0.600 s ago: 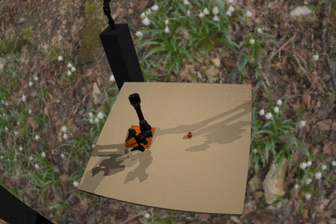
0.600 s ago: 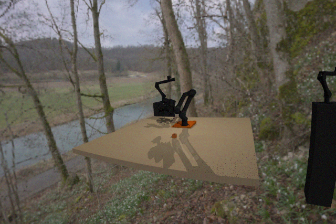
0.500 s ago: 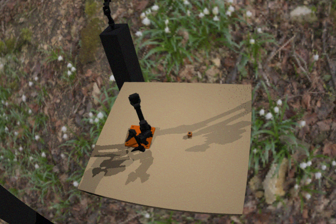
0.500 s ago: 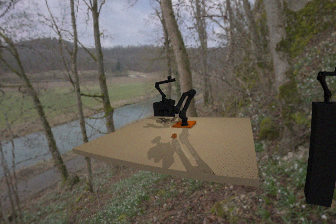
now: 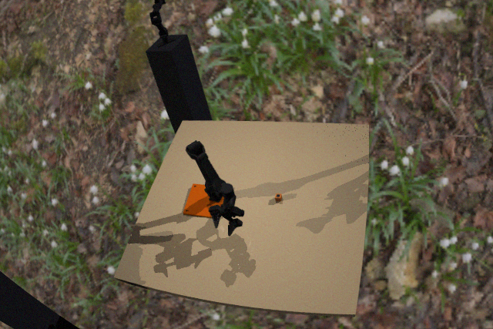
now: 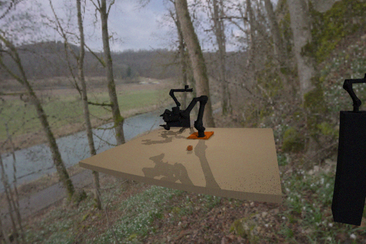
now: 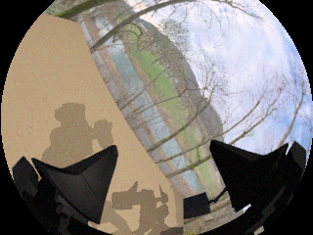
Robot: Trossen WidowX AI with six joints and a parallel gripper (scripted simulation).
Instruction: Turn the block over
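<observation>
Right now my gripper tip is 390 mm to the right of the orange block, 170 mm above it and 120 mm short of it.
</observation>
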